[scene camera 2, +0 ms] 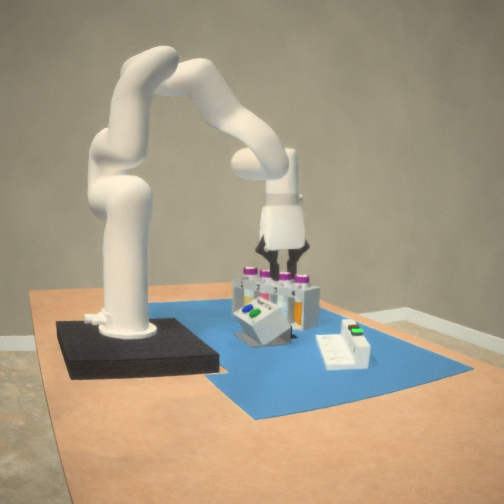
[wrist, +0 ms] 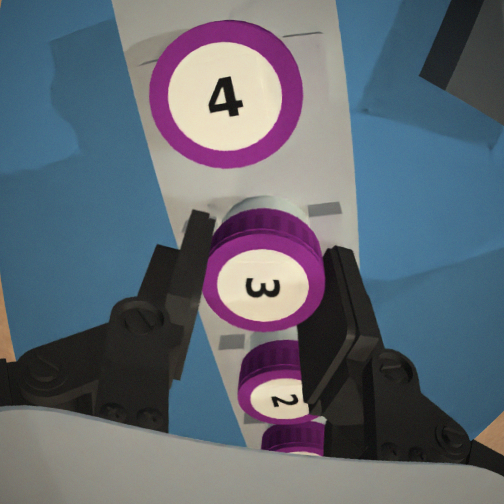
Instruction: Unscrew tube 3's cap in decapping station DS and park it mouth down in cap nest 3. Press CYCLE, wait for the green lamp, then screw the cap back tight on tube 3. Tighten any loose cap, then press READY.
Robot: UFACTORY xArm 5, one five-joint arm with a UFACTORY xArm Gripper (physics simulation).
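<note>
The grey decapping station (scene camera 2: 280, 297) holds a row of tubes with purple caps numbered on top. In the wrist view, cap 3 (wrist: 263, 272) sits on its pale tube between my black fingers. Both finger pads touch its ribbed sides. My gripper (wrist: 262, 280) is shut on cap 3; in the scene view it (scene camera 2: 283, 272) reaches straight down onto the row. Cap 4 (wrist: 226, 94) lies beyond it, cap 2 (wrist: 274, 382) nearer, and another cap is partly hidden by my wrist. The white cap nest block (scene camera 2: 342, 350) stands on the blue mat to the right.
A slanted grey control box (scene camera 2: 262, 320) with a blue button (scene camera 2: 247, 309) and a green button (scene camera 2: 255, 313) stands just in front of the station. The nest block's raised end carries a lit green spot (scene camera 2: 356, 331). My black base plate (scene camera 2: 135, 347) is at the left.
</note>
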